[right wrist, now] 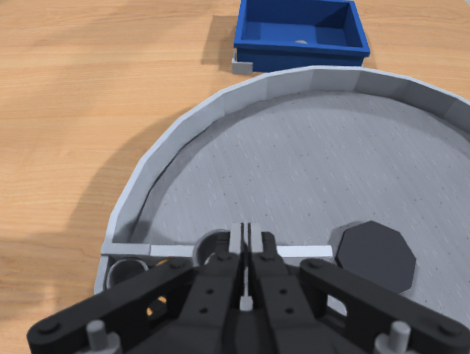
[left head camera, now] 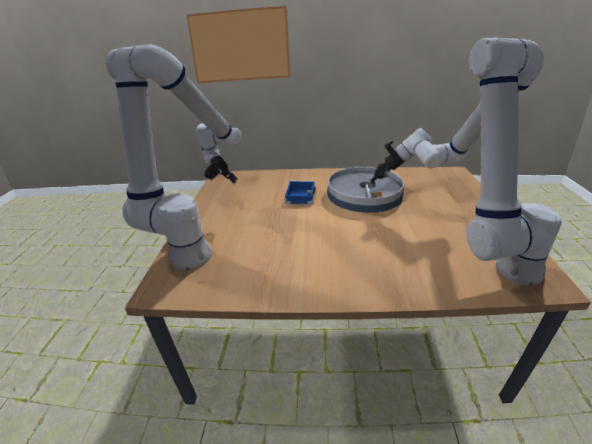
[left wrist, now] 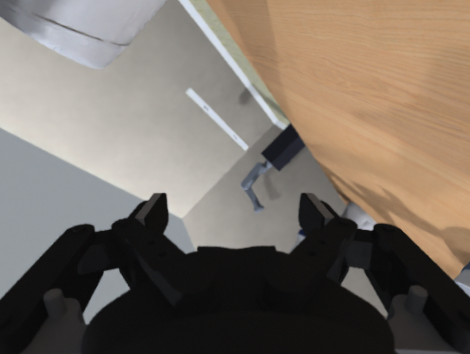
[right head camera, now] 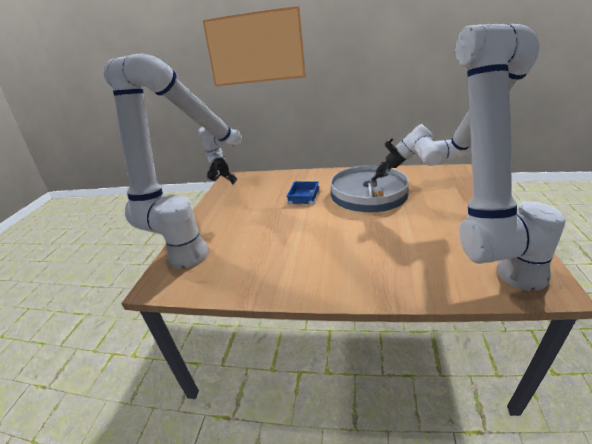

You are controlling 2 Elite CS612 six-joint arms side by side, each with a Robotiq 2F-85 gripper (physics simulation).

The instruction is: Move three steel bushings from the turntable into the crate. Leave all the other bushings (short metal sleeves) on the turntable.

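My right gripper [left head camera: 373, 181] [right head camera: 374, 181] [right wrist: 245, 238] is shut on the wall of a steel bushing [right wrist: 198, 246], which hangs over the divider bar of the turntable [left head camera: 342, 197] [right head camera: 347, 200] [right wrist: 235, 100]. Another grey bushing [right wrist: 111, 274] stands at the lower left inside the rim. Orange bushings [left head camera: 376, 194] [right head camera: 378, 193] are beside it, partly hidden by the fingers in the right wrist view. The blue crate [left head camera: 299, 200] [right head camera: 301, 200] [right wrist: 300, 56] is left of the turntable in the head views; a small grey piece [right wrist: 301, 42] shows inside. My left gripper [left head camera: 234, 179] [right head camera: 234, 181] [left wrist: 233, 206] is open and empty.
The wooden table [left head camera: 300, 260] [right head camera: 295, 260] [left wrist: 400, 75] carries both arms. A dark hub [right wrist: 376, 256] stands at the turntable's centre, joined by the light divider bar [right wrist: 305, 251]. The turntable's raised rim lies between the right gripper and the crate.
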